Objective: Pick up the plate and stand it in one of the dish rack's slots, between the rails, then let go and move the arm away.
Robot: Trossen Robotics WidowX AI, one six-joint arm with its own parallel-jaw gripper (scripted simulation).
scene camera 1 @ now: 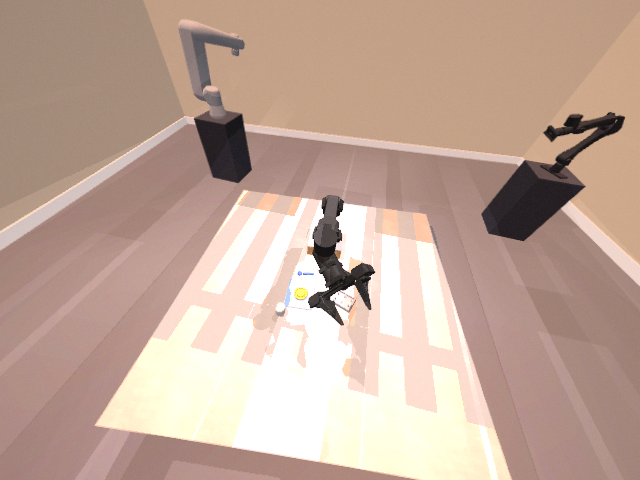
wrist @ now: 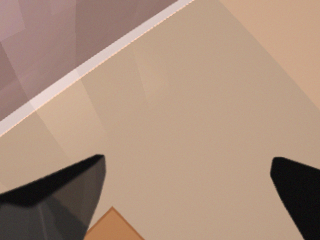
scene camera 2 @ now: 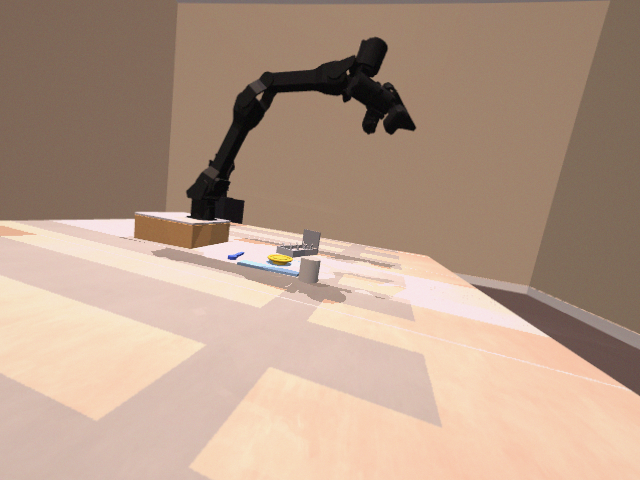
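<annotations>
Scene camera 1 shows my gripper; so does the wrist view, and so does scene camera 2 [411,121]. On my gripper, [scene camera 1: 337,311] and [wrist: 69,196] are the same spot.
</annotations>
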